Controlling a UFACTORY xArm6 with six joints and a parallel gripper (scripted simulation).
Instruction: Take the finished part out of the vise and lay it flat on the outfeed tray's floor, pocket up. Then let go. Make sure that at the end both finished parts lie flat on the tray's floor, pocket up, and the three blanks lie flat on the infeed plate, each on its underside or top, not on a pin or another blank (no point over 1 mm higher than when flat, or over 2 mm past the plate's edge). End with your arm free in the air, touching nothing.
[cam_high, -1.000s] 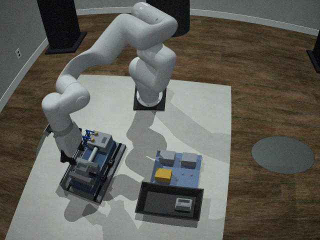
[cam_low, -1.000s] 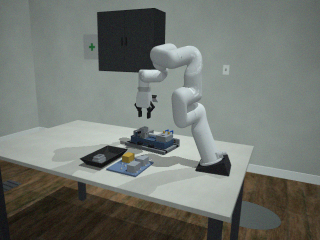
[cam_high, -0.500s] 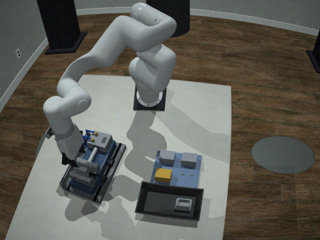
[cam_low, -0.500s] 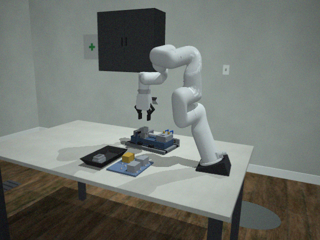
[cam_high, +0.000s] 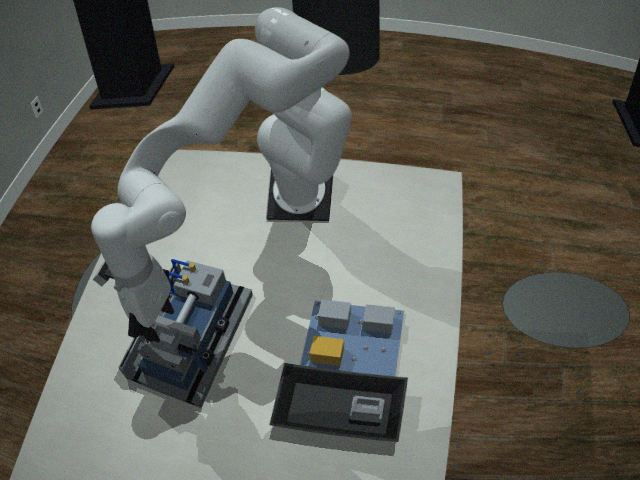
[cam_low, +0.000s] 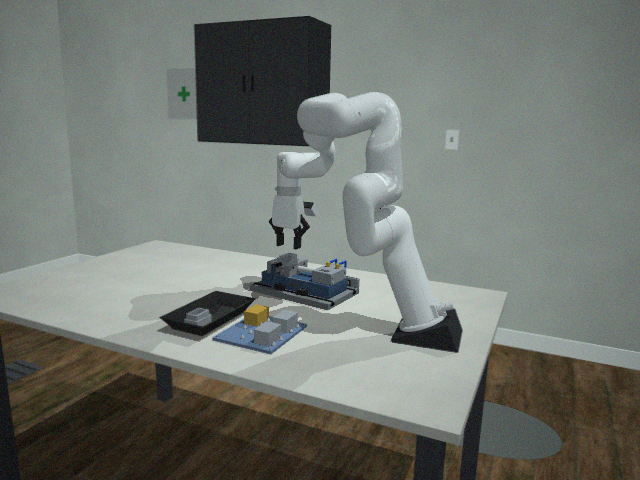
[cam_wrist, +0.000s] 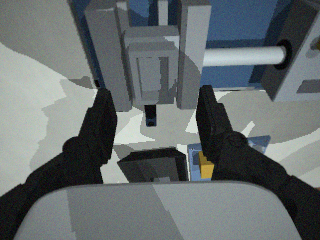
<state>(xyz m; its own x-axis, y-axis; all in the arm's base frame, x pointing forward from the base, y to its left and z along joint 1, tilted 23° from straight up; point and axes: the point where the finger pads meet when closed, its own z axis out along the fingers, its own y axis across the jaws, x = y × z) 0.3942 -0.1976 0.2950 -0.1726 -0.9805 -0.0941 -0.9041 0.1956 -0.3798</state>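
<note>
Right now the silver rod is 80 mm below my hand, 80 mm behind it and 20 mm to the left of it. Round my hand: grey actuator (150 mm behind, 80 mm below, 30 mm to the left); blue fixture plate (360 mm to the left, 150 mm below, 90 mm behind); yellow block (310 mm to the left, 130 mm below, 50 mm behind).
</note>
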